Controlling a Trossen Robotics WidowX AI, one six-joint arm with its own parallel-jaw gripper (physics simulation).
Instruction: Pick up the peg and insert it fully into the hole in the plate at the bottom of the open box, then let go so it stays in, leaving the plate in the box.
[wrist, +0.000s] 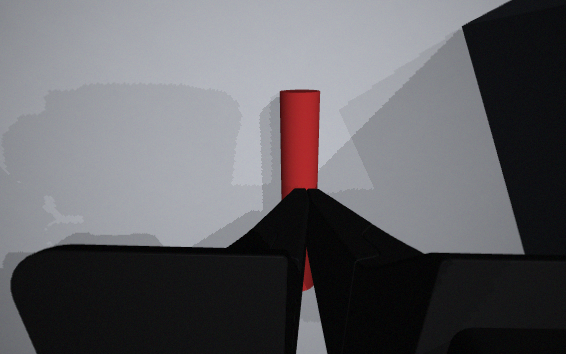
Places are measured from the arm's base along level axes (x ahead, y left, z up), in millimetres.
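Pixels of known places: gripper, between the fingertips: (305, 201).
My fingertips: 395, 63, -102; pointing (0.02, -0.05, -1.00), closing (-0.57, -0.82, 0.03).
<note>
Ahead of a thing's pixels: the offset from my fingertips to its top centre, as dx, dy, dz. "spot": to the spot under its first point. Level surfaces: height alone.
The red peg @(-3, +3, -6) (300, 140) is in the middle of the wrist view, lying on the grey surface and pointing away from the camera. My gripper (305, 201) is shut, its two black fingertips meeting with nothing between them. The fingers are in front of the peg in the view and hide its middle; a small part of its near end shows through the gap between the fingers. How far the fingertips are above the peg I cannot tell. The plate and its hole do not show in the view.
A dark, slanted-edged object @(spot: -13, -74, +1) (525, 115), possibly a wall of the box, stands at the right edge of the view. Shadows of the arm and gripper fall on the grey surface @(dz -20) (200, 40) around the peg.
</note>
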